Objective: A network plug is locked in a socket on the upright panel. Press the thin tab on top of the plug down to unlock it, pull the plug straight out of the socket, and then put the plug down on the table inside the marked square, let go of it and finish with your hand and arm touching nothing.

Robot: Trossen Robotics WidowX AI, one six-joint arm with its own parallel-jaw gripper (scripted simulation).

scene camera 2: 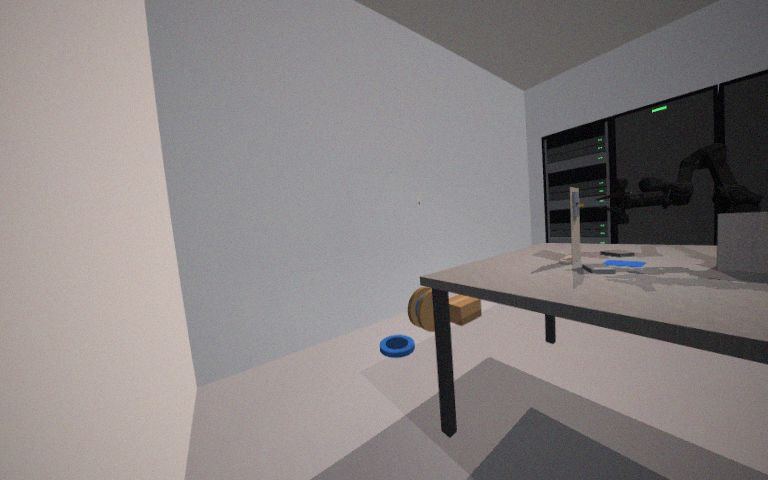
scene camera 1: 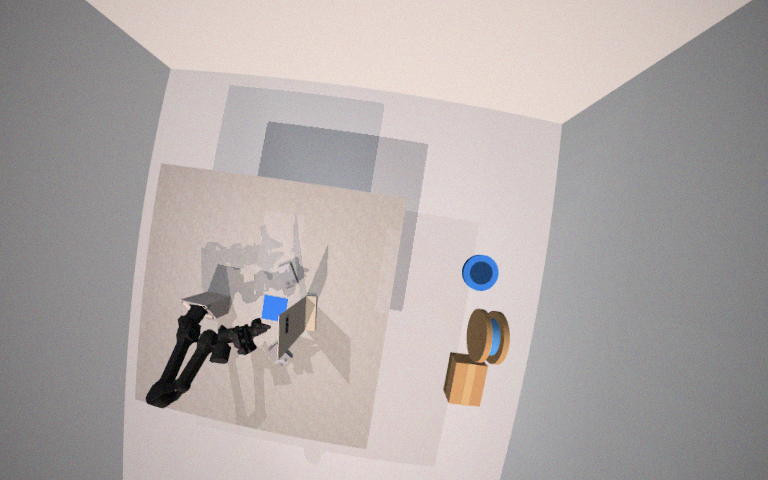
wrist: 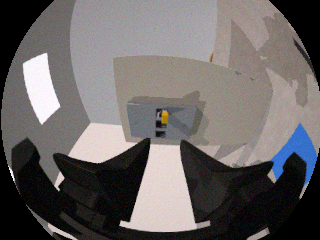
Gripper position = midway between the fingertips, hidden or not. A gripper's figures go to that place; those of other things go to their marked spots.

Labels:
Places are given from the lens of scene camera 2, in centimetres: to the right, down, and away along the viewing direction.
gripper [scene camera 2: 595, 204]: 93, -16, 102
upright panel [scene camera 2: 574, 192]: 84, -21, 102

